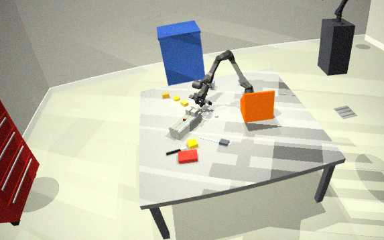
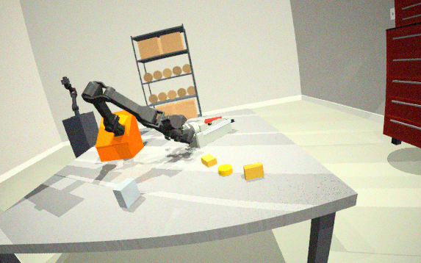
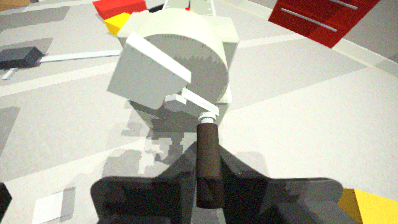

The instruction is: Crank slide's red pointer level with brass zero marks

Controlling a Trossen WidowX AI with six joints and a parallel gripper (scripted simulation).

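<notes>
Now: gripper tip 30 mm below the dark brown crank handle, 10 mm to the left of it and 10 mm past it. From my gripper tip the other things lie so: yellow block (340 mm to the left, 50 mm ahead, 30 mm below); grey cube (390 mm to the right, 170 mm behind, 10 mm below); red pointer (150 mm to the left, 100 mm ahead, 40 mm above).
</notes>
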